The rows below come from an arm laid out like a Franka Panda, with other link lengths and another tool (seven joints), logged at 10 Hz.
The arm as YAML. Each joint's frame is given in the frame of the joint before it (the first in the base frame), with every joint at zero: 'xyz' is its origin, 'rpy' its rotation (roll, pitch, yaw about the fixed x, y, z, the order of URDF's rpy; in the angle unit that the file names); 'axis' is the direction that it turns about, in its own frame. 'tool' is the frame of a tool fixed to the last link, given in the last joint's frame.
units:
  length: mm
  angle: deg
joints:
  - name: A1
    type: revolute
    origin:
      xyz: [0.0, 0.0, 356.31]
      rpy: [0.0, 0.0, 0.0]
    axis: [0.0, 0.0, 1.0]
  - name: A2
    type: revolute
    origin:
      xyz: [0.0, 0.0, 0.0]
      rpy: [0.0, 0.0, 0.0]
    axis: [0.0, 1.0, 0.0]
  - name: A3
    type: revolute
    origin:
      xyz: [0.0, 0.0, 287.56]
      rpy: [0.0, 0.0, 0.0]
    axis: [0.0, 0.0, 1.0]
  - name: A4
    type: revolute
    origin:
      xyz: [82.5, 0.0, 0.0]
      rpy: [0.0, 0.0, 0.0]
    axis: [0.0, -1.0, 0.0]
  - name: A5
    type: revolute
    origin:
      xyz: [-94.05, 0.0, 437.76]
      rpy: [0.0, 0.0, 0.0]
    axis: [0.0, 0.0, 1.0]
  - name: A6
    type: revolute
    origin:
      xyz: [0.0, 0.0, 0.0]
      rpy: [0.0, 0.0, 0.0]
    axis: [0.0, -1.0, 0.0]
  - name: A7
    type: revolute
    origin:
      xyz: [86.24, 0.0, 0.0]
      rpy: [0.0, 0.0, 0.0]
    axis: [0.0, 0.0, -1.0]
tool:
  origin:
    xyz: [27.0, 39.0, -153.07]
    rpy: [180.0, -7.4, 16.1]
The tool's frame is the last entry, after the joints.
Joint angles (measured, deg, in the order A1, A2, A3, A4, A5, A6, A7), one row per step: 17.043 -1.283 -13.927 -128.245 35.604 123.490 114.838; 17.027 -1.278 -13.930 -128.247 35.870 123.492 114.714; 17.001 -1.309 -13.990 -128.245 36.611 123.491 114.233; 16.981 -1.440 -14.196 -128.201 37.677 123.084 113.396; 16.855 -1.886 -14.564 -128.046 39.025 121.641 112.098; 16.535 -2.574 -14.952 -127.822 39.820 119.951 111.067; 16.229 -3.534 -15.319 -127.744 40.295 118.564 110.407; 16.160 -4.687 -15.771 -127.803 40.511 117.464 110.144; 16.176 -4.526 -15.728 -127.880 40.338 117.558 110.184; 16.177 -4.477 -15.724 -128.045 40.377 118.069 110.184; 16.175 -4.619 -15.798 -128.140 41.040 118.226 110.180
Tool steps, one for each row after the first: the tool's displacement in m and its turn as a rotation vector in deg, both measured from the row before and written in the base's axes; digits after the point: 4 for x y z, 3 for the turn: 0.0001 0.0002 0.0000 0.209 -0.044 -0.072; 0.0005 0.0002 0.0004 0.597 -0.236 -0.115; 0.0002 0.0001 0.0014 1.017 -0.218 0.052; -0.0007 -0.0001 0.0043 1.695 -0.065 0.530; -0.0008 -0.0024 0.0071 1.438 -0.106 0.567; -0.0012 -0.0030 0.0087 1.163 -0.297 0.343; -0.0018 -0.0024 0.0096 0.916 -0.359 0.182; -0.0004 0.0001 -0.0022 -0.226 0.180 0.071; 0.0003 -0.0009 -0.0014 -0.163 -0.172 -0.297; 0.0001 0.0000 0.0009 0.540 -0.147 -0.526
